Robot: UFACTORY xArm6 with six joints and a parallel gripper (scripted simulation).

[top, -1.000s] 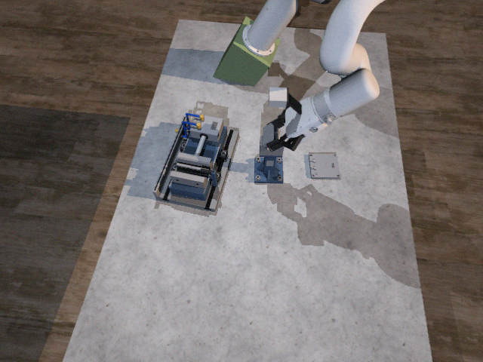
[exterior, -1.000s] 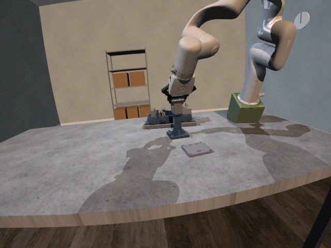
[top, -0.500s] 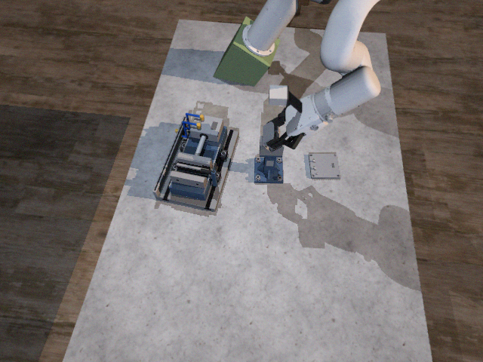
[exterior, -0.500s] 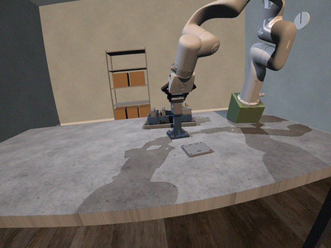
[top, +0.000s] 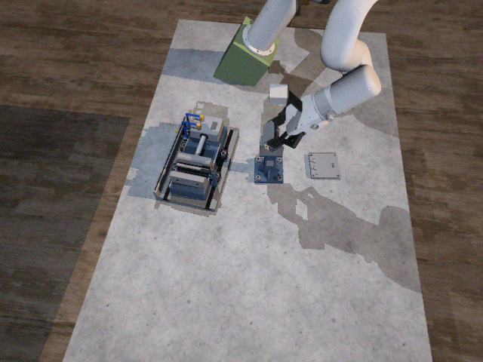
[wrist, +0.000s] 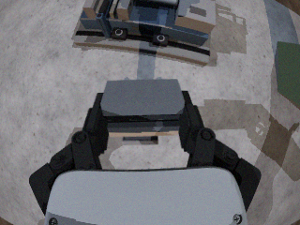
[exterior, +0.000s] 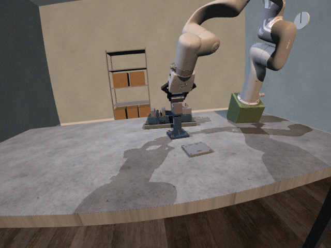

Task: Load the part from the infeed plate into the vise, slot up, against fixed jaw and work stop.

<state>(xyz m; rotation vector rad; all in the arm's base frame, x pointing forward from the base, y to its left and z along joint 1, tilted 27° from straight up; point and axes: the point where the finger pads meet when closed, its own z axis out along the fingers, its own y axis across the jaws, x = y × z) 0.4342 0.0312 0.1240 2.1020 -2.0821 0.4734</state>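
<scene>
The part is right at my hand. Round my hand: air cylinder rod (22 cm to the right, 11 cm below, 1 cm behind); then air cylinder (21 cm to the right, 11 cm below, 9 cm behind); then blue vise body (22 cm to the right, 15 cm below, 1 cm ahead).
</scene>
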